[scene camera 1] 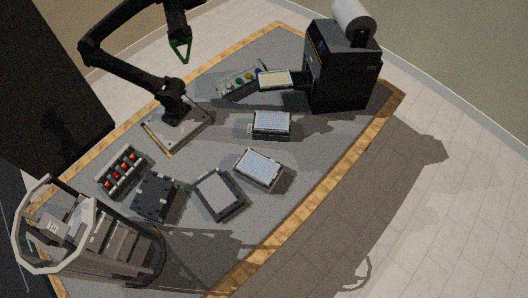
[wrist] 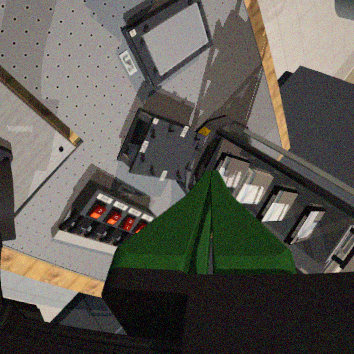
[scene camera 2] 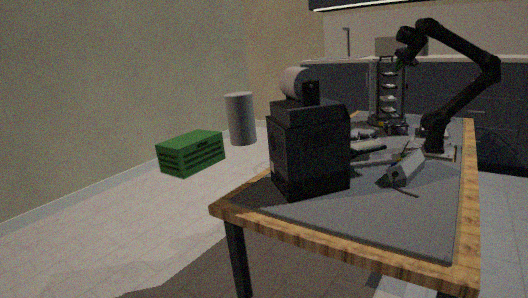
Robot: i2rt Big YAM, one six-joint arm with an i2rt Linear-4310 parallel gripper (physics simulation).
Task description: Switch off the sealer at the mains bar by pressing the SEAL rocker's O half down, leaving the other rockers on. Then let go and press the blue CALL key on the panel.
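Frame: origin at the arm's base, x ahead, y left, z up, level; millimetres.
Where they show: gripper, fingertip midpoint: (scene camera 1: 186, 64) (wrist: 211, 179) (scene camera 2: 395, 71); arm's base at its link origin: (scene camera 1: 176, 114) (scene camera 2: 433, 148).
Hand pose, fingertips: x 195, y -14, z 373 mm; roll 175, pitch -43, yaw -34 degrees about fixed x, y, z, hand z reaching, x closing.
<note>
Each offset is from my fingertips to the top centre of the thing.
The mains bar @[234 mm back, 325 mm right, 338 mm down] (scene camera 1: 120, 171) (wrist: 103, 220) has a row of several lit red rockers. Its labels are too blurred to read, and the rocker at its right end is partly behind the fingers in the wrist view. The panel @[55 mm back, 299 mm left, 307 mm down] (scene camera 1: 242, 82) (scene camera 2: 407, 167) carries a row of round keys with a blue key @[6 mm back, 360 mm left, 316 mm down] (scene camera 1: 258, 71) at the end nearest the big dark machine. My gripper (scene camera 1: 187, 62) (wrist: 211, 179) is shut and empty. It hangs high in the air, well above the table, apart from the bar and the panel.
A dark machine with a white roll @[316 mm ahead, 473 mm left, 65 mm up] (scene camera 1: 342, 70) (scene camera 2: 310, 150) stands beside the panel. A cream plate @[114 mm ahead, 305 mm left, 262 mm down] (scene camera 1: 275, 80) lies between them. Two blue-white plates @[189 mm ahead, 157 mm left, 322 mm down] (scene camera 1: 271, 121) @[247 mm ahead, 30 mm right, 322 mm down] (scene camera 1: 258, 167), a grey-topped tray @[173 mm ahead, 177 mm right, 353 mm down] (scene camera 1: 217, 192) (wrist: 176, 40), a dark block @[10 mm back, 317 mm right, 315 mm down] (scene camera 1: 154, 196) (wrist: 165, 150) and a rack stand on the table.
</note>
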